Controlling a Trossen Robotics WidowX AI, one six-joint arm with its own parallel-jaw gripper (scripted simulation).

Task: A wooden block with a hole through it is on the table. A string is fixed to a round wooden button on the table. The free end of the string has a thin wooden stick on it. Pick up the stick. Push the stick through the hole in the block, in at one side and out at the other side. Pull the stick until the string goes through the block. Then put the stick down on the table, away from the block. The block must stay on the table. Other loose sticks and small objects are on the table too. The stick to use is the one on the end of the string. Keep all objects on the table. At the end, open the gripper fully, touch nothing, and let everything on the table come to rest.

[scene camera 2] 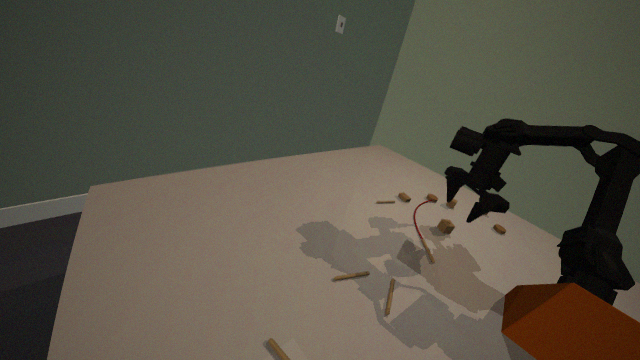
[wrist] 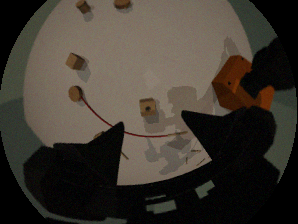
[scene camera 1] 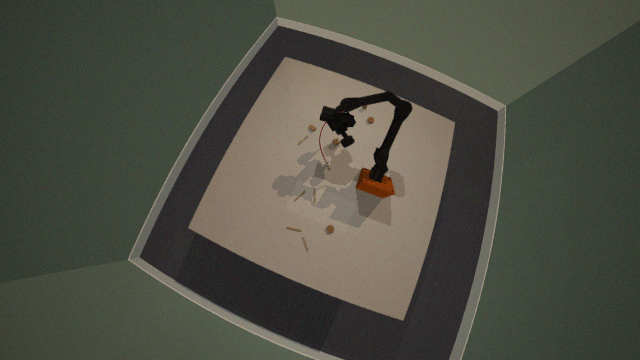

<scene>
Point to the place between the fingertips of my gripper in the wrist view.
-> At 153,119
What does my gripper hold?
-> Nothing.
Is my gripper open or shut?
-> Open.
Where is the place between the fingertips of my gripper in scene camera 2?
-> At 457,211
</scene>
